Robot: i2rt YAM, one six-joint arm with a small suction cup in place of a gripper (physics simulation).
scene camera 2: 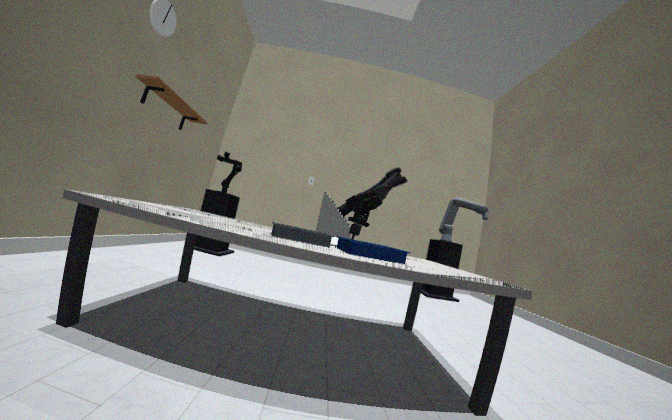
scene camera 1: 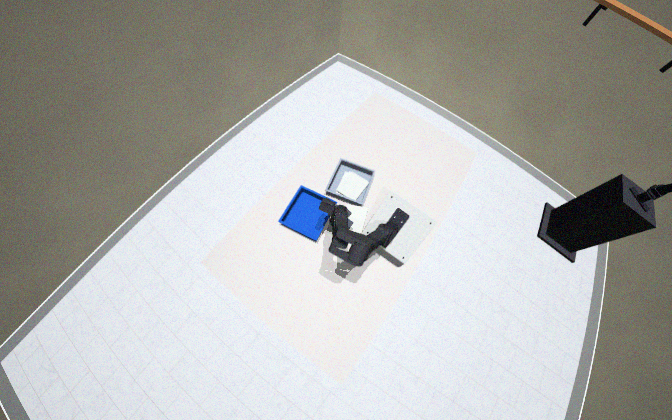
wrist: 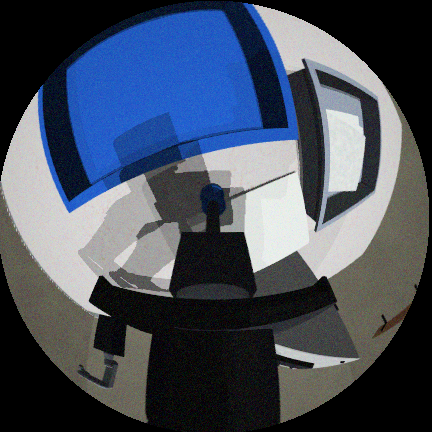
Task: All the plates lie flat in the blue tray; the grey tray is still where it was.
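Pixels of known places: end effector, tool point: (wrist: 212,194); arm's base, origin of the base link: (scene camera 2: 338,213) (scene camera 1: 391,228).
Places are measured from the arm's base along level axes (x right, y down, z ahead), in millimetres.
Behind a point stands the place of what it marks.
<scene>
A blue tray (scene camera 1: 301,217) {x -177, y 172, z 422 mm} (scene camera 2: 372,249) {x -128, y 142, z 511 mm} (wrist: 160,72) {x -121, y 172, z 393 mm} lies on the table with nothing in it. The grey tray (scene camera 1: 334,179) {x 132, y 172, z 429 mm} (scene camera 2: 301,234) {x 147, y 145, z 441 mm} (wrist: 314,132) {x 48, y 145, z 330 mm} stands beside it and holds one white plate (scene camera 1: 352,185) {x 157, y 153, z 317 mm} (wrist: 342,153) {x 138, y 154, z 316 mm}. A second white plate (scene camera 1: 358,217) {x 8, y 144, z 174 mm} (scene camera 2: 333,241) {x 7, y 156, z 214 mm} (wrist: 278,225) {x 18, y 151, z 199 mm} lies flat on the table between the trays and the arm's base. My suction cup (scene camera 2: 354,234) (wrist: 212,195) is down on the shaded near-tray end of this plate, close to the blue tray's near wall. The arm hides the cup in scene camera 1.
The arm's pale base plate (scene camera 1: 413,233) {x 30, y -27, z -96 mm} lies right of the trays. A grey triangular panel (scene camera 2: 330,218) {x 44, y 43, z 108 mm} stands up behind the trays. Beyond the table stand a black arm (scene camera 2: 228,175) and a grey arm (scene camera 2: 459,208) on dark stands.
</scene>
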